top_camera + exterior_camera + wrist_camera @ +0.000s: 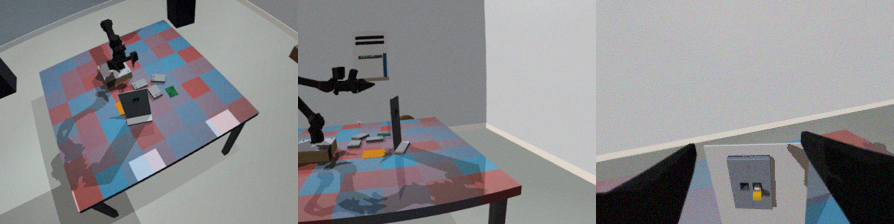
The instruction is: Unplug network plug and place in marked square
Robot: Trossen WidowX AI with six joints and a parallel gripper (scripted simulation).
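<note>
Now: the yellow network plug 90 mm ahead of my gripper tip, 10 mm to the right of it and 150 mm below it. From my gripper tip the other things lie so: orange marked square (20 mm behind, 70 mm to the right, 350 mm below); upright panel (110 mm ahead, 10 mm to the right, 230 mm below); green square (280 mm to the left, 350 mm below).
</note>
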